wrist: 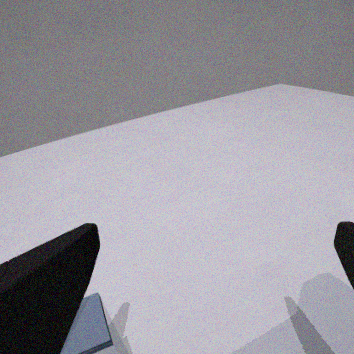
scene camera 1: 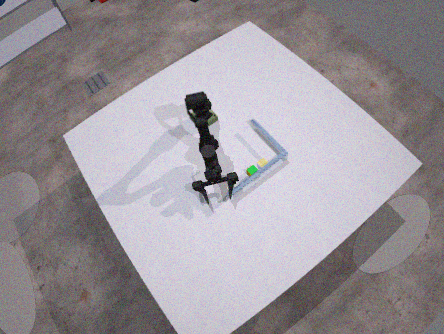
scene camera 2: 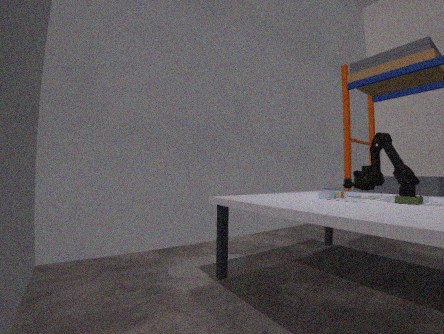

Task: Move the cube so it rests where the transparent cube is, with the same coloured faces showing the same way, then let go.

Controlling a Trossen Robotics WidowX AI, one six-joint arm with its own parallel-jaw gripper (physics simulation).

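Pixels of known places: gripper, between the fingertips: (wrist: 217, 234) (scene camera 1: 219, 201); arm's base, origin of its link: (scene camera 1: 203, 115) (scene camera 2: 407, 196).
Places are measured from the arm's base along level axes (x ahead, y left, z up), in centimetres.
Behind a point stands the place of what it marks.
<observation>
A small cube (scene camera 1: 251, 170) @(y -7.1, x 36.9, z 0.4 cm) with a bright green top lies inside the blue L-shaped rail (scene camera 1: 270, 138) @(y 9.5, x 33.4, z 2.4 cm) (wrist: 91, 324) @(y -22.0, x 37.7, z 2.4 cm), close to its long arm. A paler yellow cube (scene camera 1: 263, 162) @(y -0.8, x 38.2, z 0.4 cm), which looks like the transparent one, is next to it, nearer the rail's corner. In scene camera 2 both are too small to tell apart. My gripper (scene camera 1: 221, 204) @(y -27.1, x 37.6, z 3.2 cm) (wrist: 217, 234) @(y -27.1, x 37.6, z 3.2 cm) is open and empty, above the table near the rail's left end, to the lower left of the green-topped cube. Neither cube shows in the wrist view, where the rail's end shows beside the left finger.
The white table (scene camera 1: 310, 240) @(y -13.3, x 74.7, z -3.6 cm) (scene camera 2: 260, 206) @(y 57.7, x 49.7, z -4.4 cm) (wrist: 200, 165) @(y -38.0, x 53.5, z -3.6 cm) carries the arm's green base (scene camera 1: 210, 118) @(y 0.8, x 3.8, z 0.1 cm) (scene camera 2: 409, 200) @(y 5.2, x -1.3, z -1.7 cm). The arm casts shadows across the table to its left. An orange and blue shelf rack (scene camera 2: 346, 125) stands behind the table.
</observation>
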